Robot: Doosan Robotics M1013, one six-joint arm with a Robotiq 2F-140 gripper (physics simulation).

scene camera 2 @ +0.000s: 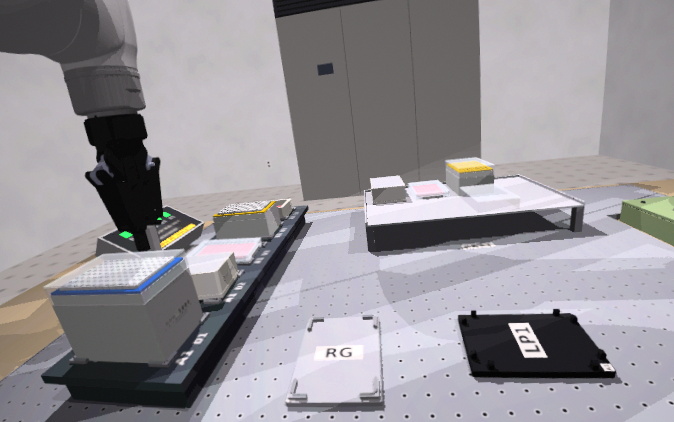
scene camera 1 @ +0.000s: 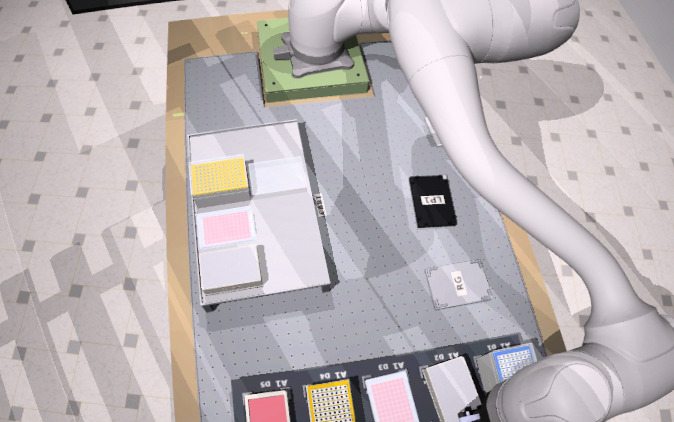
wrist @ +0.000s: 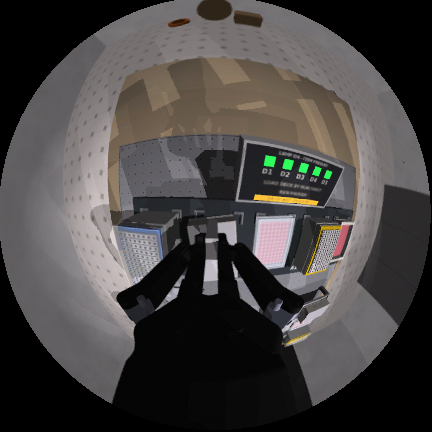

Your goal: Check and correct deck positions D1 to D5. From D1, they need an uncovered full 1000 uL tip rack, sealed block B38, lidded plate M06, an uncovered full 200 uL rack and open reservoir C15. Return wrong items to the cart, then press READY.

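Places are measured from the arm's base along level axes (x ahead, y left, z up), in metres.
Where they show: gripper, fingertip midpoint: (wrist: pixel 212 227); arm's base, link origin: (scene camera 1: pixel 316 51).
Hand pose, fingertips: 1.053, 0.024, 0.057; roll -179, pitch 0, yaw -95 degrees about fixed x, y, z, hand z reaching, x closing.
Observation:
Each offset is from my fingertips to the top centre of the thing, as dx, dy, dz. "spot": to the spot under its first point.
My gripper (scene camera 1: pixel 470 415) (scene camera 2: pixel 147 242) (wrist: pixel 212 227) is shut and empty, pointing down above the D2 area. At D1, a blue-topped tip rack {-0.037, +0.118, +0.058} (scene camera 1: pixel 515 361) (scene camera 2: pixel 125 325) (wrist: pixel 140 250) seems to have a clear cover. D2 holds a pale block {-0.055, +0.002, +0.002} (scene camera 1: pixel 451 382) (scene camera 2: pixel 214 281), partly hidden by the fingers in the wrist view. D3 holds a pink plate {-0.065, -0.125, -0.024} (scene camera 1: pixel 392 400) (wrist: pixel 274 242) with a clear edge. D4 holds a yellow-topped rack {-0.082, -0.251, +0.019} (scene camera 1: pixel 331 402) (scene camera 2: pixel 245 226) (wrist: pixel 324 247), with no cover visible. D5 holds a red-filled reservoir {-0.097, -0.374, -0.014} (scene camera 1: pixel 267 410) (wrist: pixel 341 240). Item codes are unreadable.
The cart {-0.585, -0.303, -0.029} (scene camera 1: pixel 290 225) (scene camera 2: pixel 400 214) bears a covered yellow rack (scene camera 1: pixel 219 176) (scene camera 2: pixel 470 177), pink plate {-0.536, -0.374, -0.019} (scene camera 1: pixel 226 227) (scene camera 2: pixel 428 189), pale block {-0.429, -0.382, +0.007} (scene camera 1: pixel 230 267) (scene camera 2: pixel 387 191) and clear lid {-0.634, -0.232, -0.010} (scene camera 1: pixel 278 176). The panel {spot: +0.085, -0.126, +0.029} (wrist: pixel 290 172) shows green D1–D5 lamps. RG {-0.286, +0.127, -0.081} (scene camera 2: pixel 337 375) and LP1 {-0.513, +0.145, -0.075} (scene camera 2: pixel 565 345) lie between.

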